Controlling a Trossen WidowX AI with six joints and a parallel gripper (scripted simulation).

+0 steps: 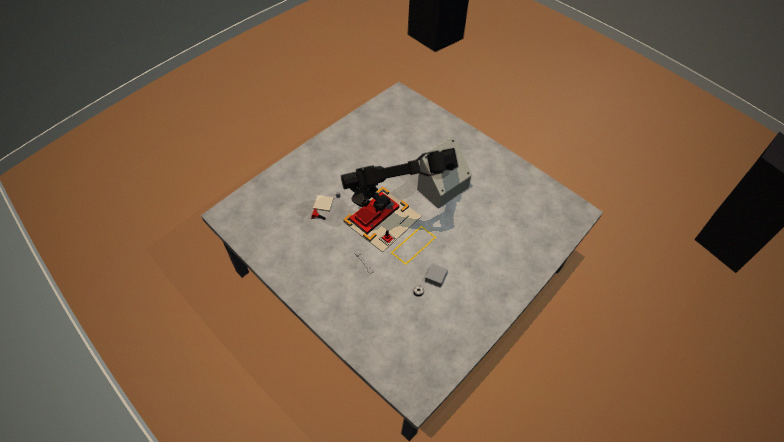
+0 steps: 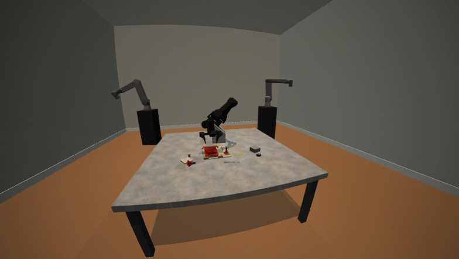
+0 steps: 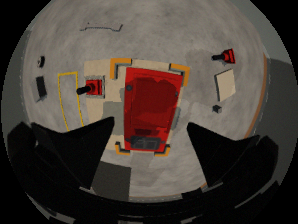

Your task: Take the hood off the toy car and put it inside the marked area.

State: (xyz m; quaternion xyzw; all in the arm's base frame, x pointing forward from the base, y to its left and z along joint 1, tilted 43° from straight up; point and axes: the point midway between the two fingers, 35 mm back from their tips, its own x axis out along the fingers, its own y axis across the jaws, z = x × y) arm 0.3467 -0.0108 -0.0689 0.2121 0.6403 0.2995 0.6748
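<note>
Right now my gripper tip is 60 mm above the hood. Round my gripper tip: thin metal rod: 150 mm to the left, 150 mm ahead, 100 mm below.
</note>
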